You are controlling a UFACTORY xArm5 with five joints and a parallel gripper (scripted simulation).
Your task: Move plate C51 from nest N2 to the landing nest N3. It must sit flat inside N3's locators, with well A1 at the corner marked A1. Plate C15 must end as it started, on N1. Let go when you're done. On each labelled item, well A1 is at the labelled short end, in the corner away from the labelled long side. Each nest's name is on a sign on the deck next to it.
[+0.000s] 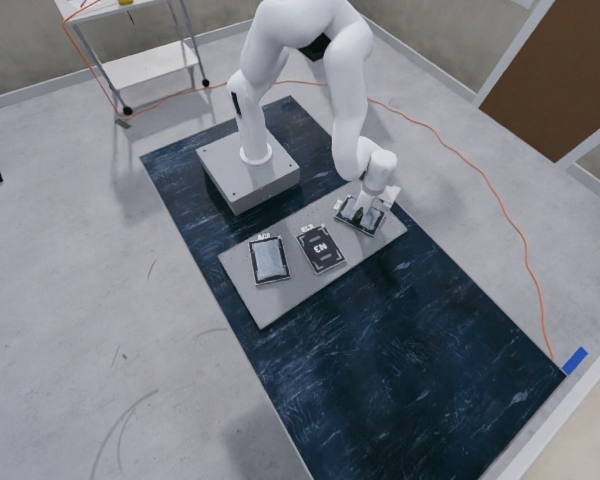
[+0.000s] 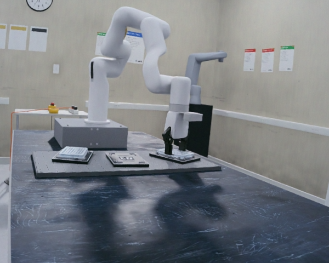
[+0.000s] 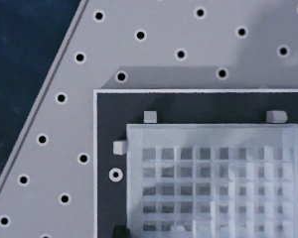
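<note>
The plate C51 lies 10 mm below my hand.
</note>
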